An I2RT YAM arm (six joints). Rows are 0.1 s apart.
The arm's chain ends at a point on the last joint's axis. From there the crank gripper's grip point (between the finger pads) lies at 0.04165 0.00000 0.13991 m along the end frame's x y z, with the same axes.
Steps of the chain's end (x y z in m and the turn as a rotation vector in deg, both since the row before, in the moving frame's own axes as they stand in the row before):
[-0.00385 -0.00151 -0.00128 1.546 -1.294 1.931]
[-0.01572 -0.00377 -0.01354 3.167 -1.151 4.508]
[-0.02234 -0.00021 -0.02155 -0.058 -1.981 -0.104]
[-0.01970 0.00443 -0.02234 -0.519 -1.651 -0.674]
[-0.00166 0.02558 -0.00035 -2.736 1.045 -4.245]
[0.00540 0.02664 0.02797 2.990 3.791 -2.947]
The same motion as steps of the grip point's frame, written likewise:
[-0.00698 -0.00395 -0.00041 1.546 -1.294 1.931]
[-0.01836 -0.00835 -0.01286 3.167 -1.151 4.508]
[-0.02720 -0.00014 -0.02019 -0.058 -1.981 -0.104]
[-0.02374 0.00524 -0.02120 -0.519 -1.651 -0.674]
[0.00101 0.02906 -0.00122 -2.736 1.045 -4.245]
[0.01431 0.01705 0.02467 2.990 3.791 -2.947]

